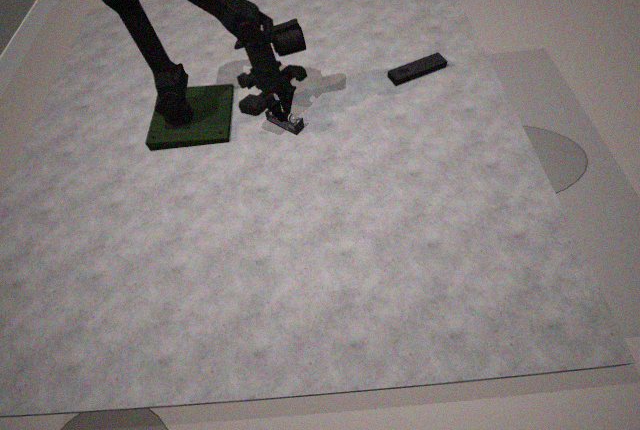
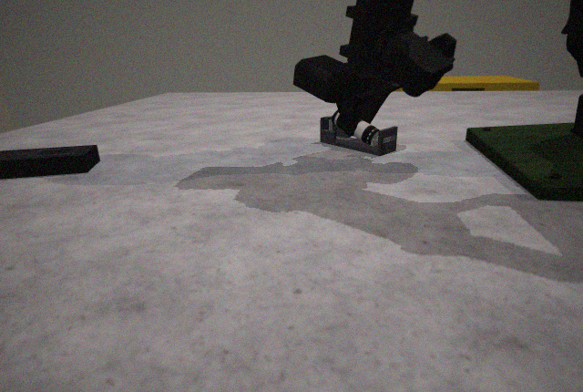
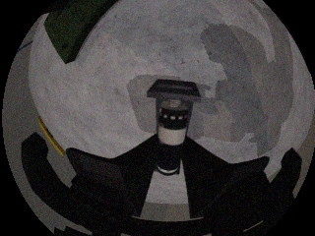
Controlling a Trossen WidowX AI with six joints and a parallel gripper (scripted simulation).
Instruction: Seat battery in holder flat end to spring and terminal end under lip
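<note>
Now: gripper tip 10 mm below the battery.
</note>
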